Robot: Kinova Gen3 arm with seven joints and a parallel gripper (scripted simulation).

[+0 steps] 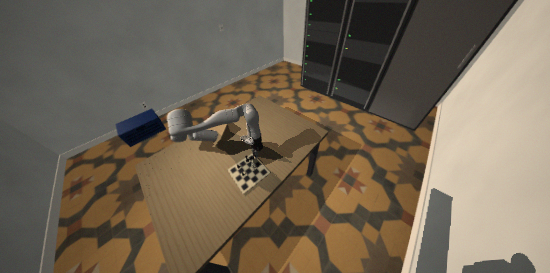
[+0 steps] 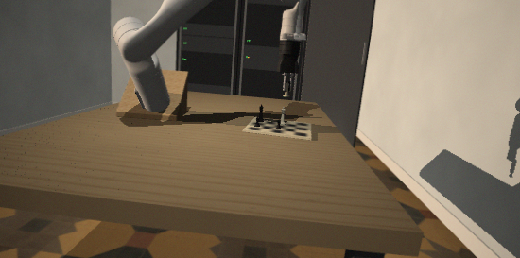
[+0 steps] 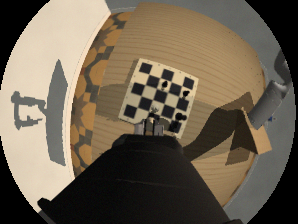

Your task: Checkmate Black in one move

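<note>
Right now the tall black piece is 90 mm behind my hand, 20 mm to the right of it and 110 mm below it. Also, from my hand: white piece 10 mm behind, 40 mm to the right, 110 mm below; chessboard 20 mm behind, 70 mm to the right, 140 mm below.
</note>
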